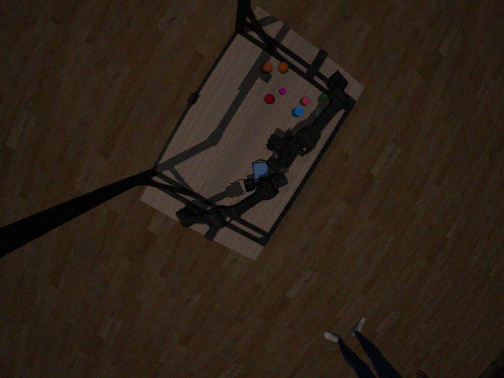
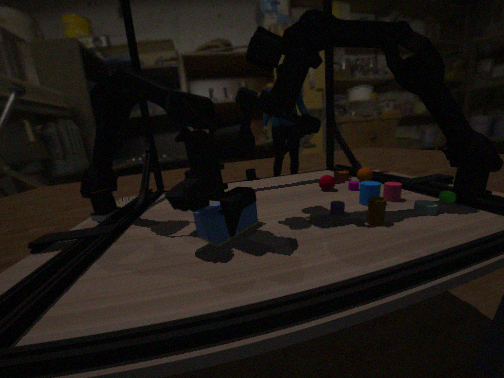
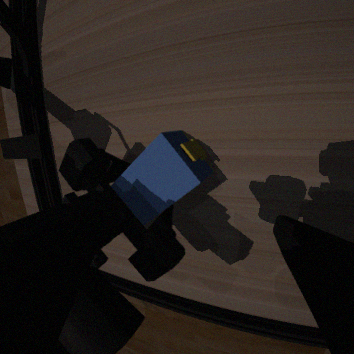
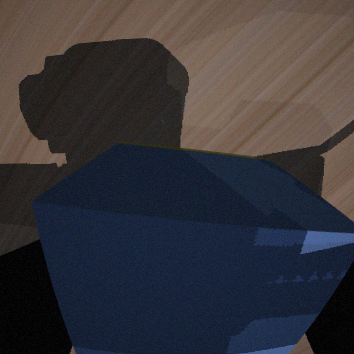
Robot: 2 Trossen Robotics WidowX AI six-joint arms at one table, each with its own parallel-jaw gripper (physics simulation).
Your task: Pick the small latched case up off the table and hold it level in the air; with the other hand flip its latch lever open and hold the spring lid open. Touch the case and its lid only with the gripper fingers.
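Frame: origin at the left arm's base, x ahead, y left, z up, level; centimetres.
Seen in the pictures: left gripper, between the fingertips: (image 1: 272, 157) (image 2: 263, 149) (image 3: 191, 221); right gripper, between the fingertips: (image 1: 260, 178) (image 2: 219, 233); left arm's base, origin of its link: (image 1: 332, 83) (image 2: 468, 190); right arm's base, origin of its link: (image 1: 186, 213) (image 2: 106, 211) (image 3: 4, 72).
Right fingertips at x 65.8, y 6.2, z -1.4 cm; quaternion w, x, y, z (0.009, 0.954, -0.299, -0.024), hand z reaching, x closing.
Note:
Pixels of each thing's middle, then the offset from my right fingertips to it. Level surfaces: height alone.
- small blue case, middle of its body: (image 4: 177, 304) (image 3: 159, 179) (image 2: 229, 217) (image 1: 260, 173) dy -2.5, dx -2.2, dz +2.5 cm
- wooden table, height of its surface: dz -0.5 cm
- red ball, middle of its body: (image 2: 327, 182) (image 1: 269, 99) dy -25.2, dx -33.8, dz +2.2 cm
- orange ball, middle of its body: (image 2: 364, 174) (image 1: 283, 67) dy -31.2, dx -51.1, dz +2.3 cm
- blue cylinder, middle of its body: (image 2: 369, 193) (image 1: 297, 112) dy -9.8, dx -39.4, dz +2.4 cm
- pink cylinder, middle of its body: (image 2: 392, 191) (image 1: 304, 101) dy -10.7, dx -46.7, dz +1.8 cm
The small blue case (image 1: 260, 169) (image 2: 211, 225) (image 3: 161, 168) (image 4: 175, 263) rests on the wooden table (image 1: 213, 112) (image 2: 175, 285). Its yellow latch (image 3: 192, 150) sits on the end face turned away from the right arm. My right gripper (image 1: 261, 177) (image 2: 217, 211) (image 3: 154, 187) is down over the case, one finger pressed against each long side. My left gripper (image 1: 274, 155) (image 2: 284, 120) (image 3: 191, 221) is open and empty. It hovers above the table just beyond the latch end.
Small coloured pieces stand at the far end of the table: a red ball (image 1: 269, 98) (image 2: 327, 182), an orange ball (image 1: 283, 67) (image 2: 364, 173), a blue cylinder (image 1: 298, 111) (image 2: 370, 192), a pink cylinder (image 1: 305, 100) (image 2: 392, 191). Black frame rails (image 1: 303, 180) edge the table.

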